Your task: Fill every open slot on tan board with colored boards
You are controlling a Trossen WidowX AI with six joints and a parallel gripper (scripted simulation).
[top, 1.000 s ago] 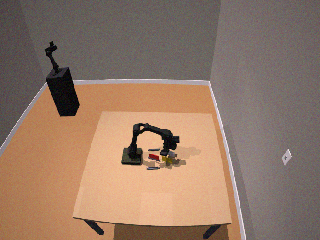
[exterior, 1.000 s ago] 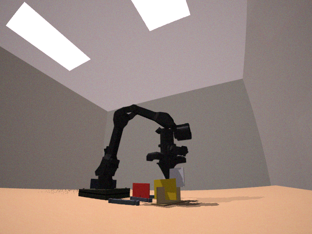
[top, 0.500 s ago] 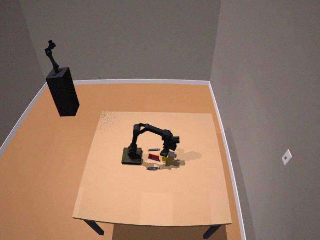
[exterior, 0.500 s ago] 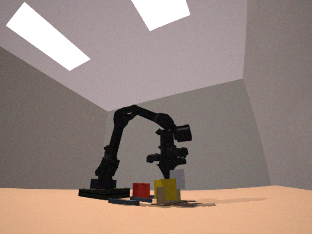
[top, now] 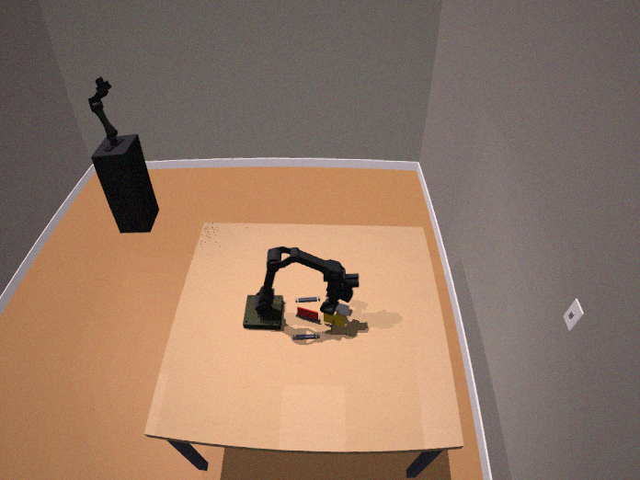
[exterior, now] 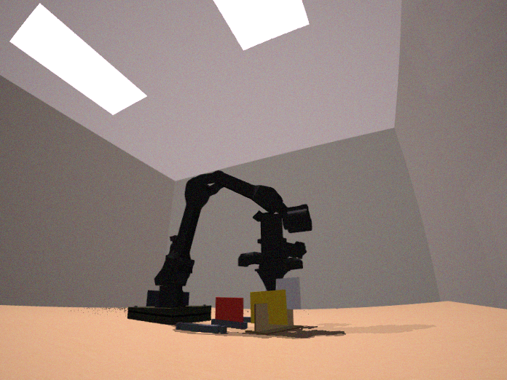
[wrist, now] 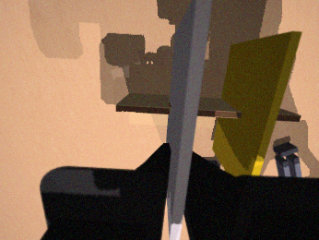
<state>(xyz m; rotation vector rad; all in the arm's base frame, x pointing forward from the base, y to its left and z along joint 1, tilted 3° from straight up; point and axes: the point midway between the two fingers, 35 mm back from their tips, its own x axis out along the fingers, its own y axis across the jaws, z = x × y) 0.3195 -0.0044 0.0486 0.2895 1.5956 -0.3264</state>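
My gripper tip is now 4 cm above the tan board, 3 cm to the left of it and 1 cm short of it. Round my gripper tip: red board 12 cm behind, 4 cm below, 1 cm to the right; then yellow board 6 cm to the right, 2 cm below; then grey board 2 cm ahead, 1 cm to the right.
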